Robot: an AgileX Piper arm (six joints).
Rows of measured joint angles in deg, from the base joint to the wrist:
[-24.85, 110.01, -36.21, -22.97, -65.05, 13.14]
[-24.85, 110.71, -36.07, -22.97, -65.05, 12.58]
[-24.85, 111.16, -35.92, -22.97, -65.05, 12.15]
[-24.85, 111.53, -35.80, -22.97, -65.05, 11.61]
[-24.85, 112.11, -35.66, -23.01, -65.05, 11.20]
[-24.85, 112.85, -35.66, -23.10, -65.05, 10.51]
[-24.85, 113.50, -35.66, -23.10, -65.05, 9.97]
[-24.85, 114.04, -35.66, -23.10, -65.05, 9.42]
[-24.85, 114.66, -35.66, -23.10, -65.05, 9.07]
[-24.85, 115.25, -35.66, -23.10, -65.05, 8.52]
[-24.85, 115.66, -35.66, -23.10, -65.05, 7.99]
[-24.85, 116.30, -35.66, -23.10, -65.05, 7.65]
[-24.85, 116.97, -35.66, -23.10, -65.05, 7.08]
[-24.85, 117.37, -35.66, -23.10, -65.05, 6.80]
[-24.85, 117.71, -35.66, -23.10, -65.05, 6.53]
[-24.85, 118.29, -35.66, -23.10, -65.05, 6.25]
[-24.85, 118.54, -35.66, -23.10, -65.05, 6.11]
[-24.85, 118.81, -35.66, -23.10, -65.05, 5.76]
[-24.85, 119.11, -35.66, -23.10, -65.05, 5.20]
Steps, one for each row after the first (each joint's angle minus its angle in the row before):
[0.00, 0.70, 0.14, 0.00, 0.00, -0.56]
[0.00, 0.45, 0.15, 0.00, 0.00, -0.43]
[0.00, 0.37, 0.12, 0.00, 0.00, -0.54]
[0.00, 0.58, 0.14, -0.04, 0.00, -0.41]
[0.00, 0.74, 0.00, -0.09, 0.00, -0.69]
[0.00, 0.65, 0.00, 0.00, 0.00, -0.54]
[0.00, 0.54, 0.00, 0.00, 0.00, -0.55]
[0.00, 0.62, 0.00, 0.00, 0.00, -0.35]
[0.00, 0.59, 0.00, 0.00, 0.00, -0.55]
[0.00, 0.41, 0.00, 0.00, 0.00, -0.53]
[0.00, 0.64, 0.00, 0.00, 0.00, -0.34]
[0.00, 0.67, 0.00, 0.00, 0.00, -0.57]
[0.00, 0.40, 0.00, 0.00, 0.00, -0.28]
[0.00, 0.34, 0.00, 0.00, 0.00, -0.27]
[0.00, 0.58, 0.00, 0.00, 0.00, -0.28]
[0.00, 0.25, 0.00, 0.00, 0.00, -0.14]
[0.00, 0.27, 0.00, 0.00, 0.00, -0.35]
[0.00, 0.30, 0.00, 0.00, 0.00, -0.56]

